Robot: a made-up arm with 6 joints. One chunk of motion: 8 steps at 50 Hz.
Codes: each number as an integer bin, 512 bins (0 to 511) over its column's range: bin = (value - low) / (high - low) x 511, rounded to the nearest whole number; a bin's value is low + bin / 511 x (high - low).
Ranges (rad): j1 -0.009..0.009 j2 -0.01..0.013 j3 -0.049..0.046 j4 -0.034..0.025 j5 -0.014..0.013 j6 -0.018..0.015
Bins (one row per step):
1: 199 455 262 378 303 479
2: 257 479 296 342 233 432
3: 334 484 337 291 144 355
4: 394 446 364 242 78 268
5: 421 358 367 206 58 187
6: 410 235 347 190 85 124
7: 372 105 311 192 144 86
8: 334 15 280 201 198 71
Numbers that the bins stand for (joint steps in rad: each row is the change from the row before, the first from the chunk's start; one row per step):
1: -0.00199 0.01048 -0.00029 0.00964 0.00201 0.01293
2: 0.00005 0.01156 0.00603 0.00549 -0.00169 0.00990
3: 0.00277 0.01178 0.01365 -0.00040 -0.00639 0.00493
4: 0.00488 0.01007 0.01867 -0.00606 -0.00988 -0.00069
5: 0.00583 0.00611 0.01923 -0.01022 -0.01094 -0.00592
6: 0.00544 0.00058 0.01551 -0.01206 -0.00951 -0.00999
7: 0.00410 -0.00527 0.00882 -0.01183 -0.00639 -0.01245
8: 0.00277 -0.00932 0.00305 -0.01079 -0.00354 -0.01341

